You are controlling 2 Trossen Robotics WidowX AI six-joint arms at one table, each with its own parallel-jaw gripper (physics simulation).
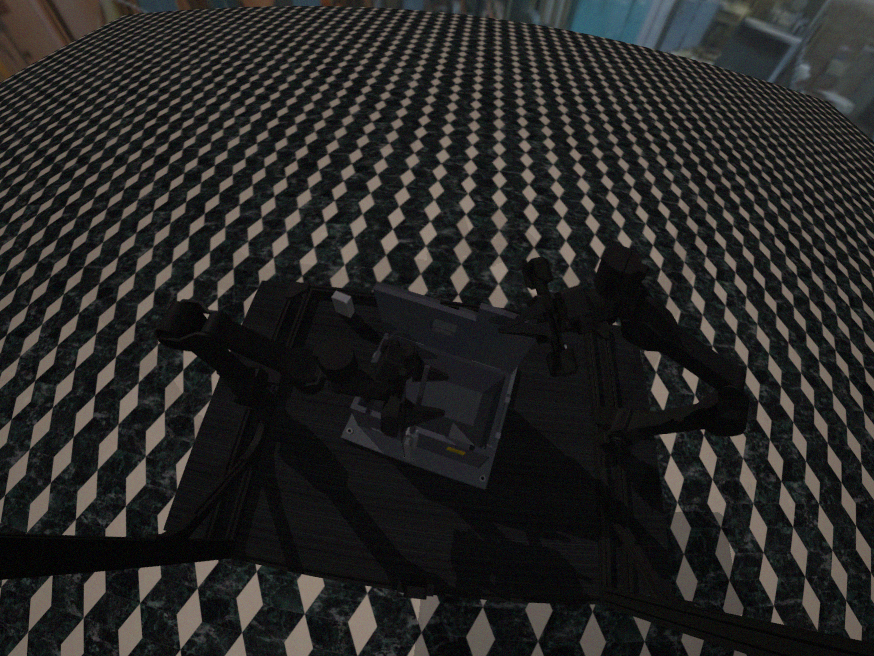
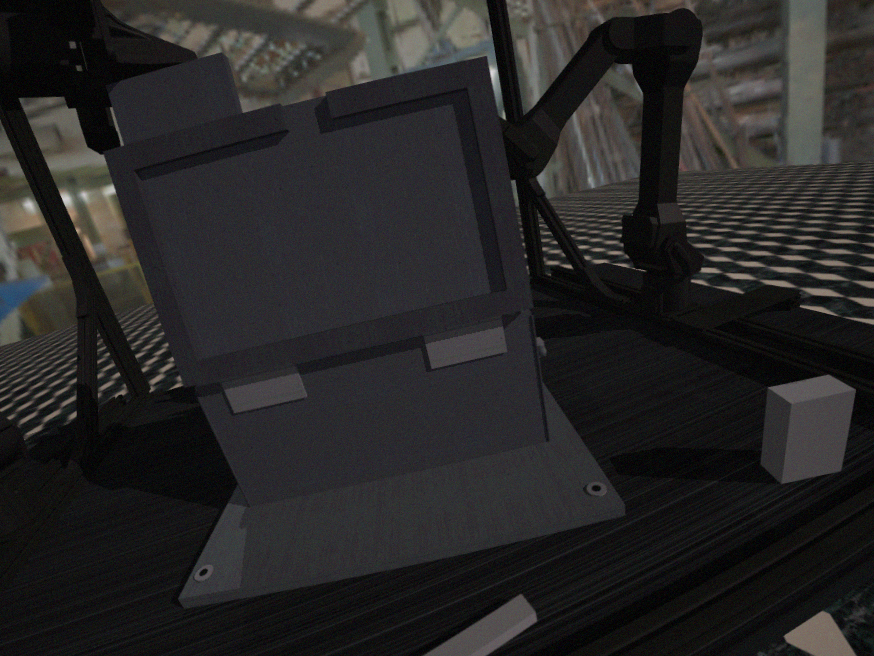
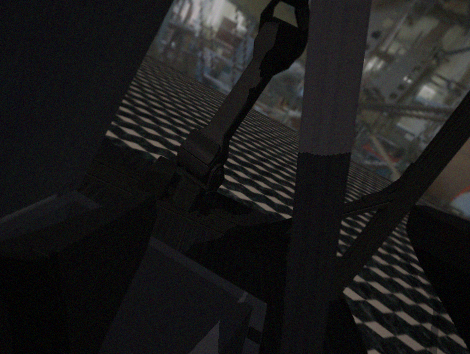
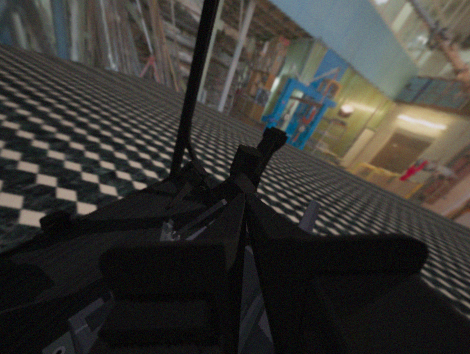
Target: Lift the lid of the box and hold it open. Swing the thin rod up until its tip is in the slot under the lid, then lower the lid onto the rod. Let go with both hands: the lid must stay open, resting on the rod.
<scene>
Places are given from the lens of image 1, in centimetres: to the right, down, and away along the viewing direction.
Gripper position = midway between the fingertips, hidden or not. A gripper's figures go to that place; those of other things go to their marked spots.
my left gripper (image 1: pixel 446 394): 2, 12, 64
my right gripper (image 1: pixel 498 330): 10, 0, 55
grey box (image 1: pixel 461 445): 5, 24, 72
</scene>
